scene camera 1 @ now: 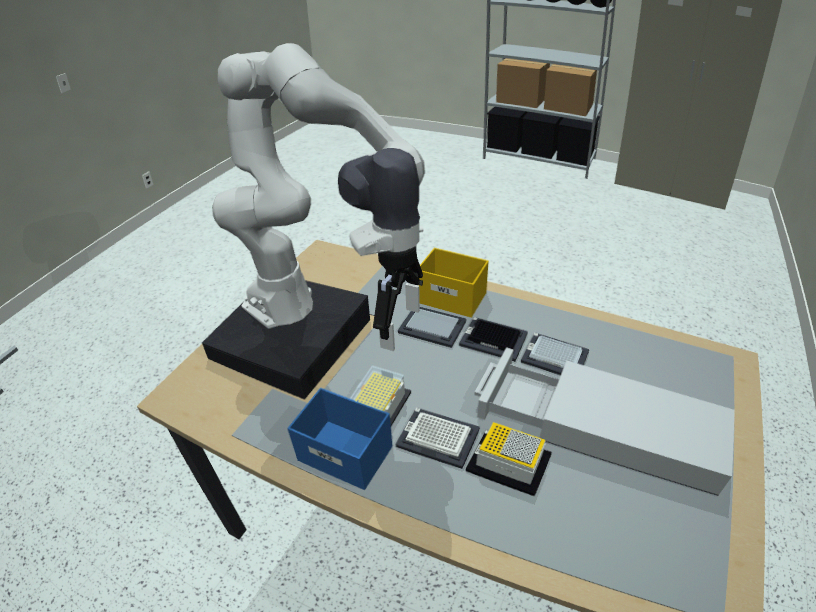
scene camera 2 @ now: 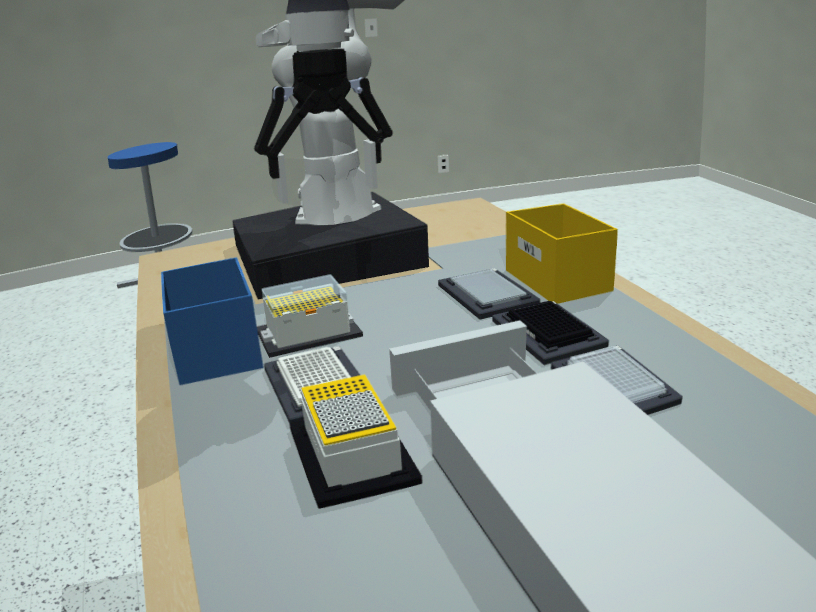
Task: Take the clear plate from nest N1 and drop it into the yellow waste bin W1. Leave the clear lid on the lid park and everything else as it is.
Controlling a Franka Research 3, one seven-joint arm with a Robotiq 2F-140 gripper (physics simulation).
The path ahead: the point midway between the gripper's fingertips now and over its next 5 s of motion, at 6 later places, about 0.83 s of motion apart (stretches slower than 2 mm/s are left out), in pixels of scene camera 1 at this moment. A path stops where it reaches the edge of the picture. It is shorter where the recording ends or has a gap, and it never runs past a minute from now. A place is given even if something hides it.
My gripper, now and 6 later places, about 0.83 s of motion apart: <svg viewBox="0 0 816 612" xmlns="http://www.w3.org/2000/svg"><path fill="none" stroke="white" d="M400 328L456 309L513 282L514 282L536 288L545 320L555 353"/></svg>
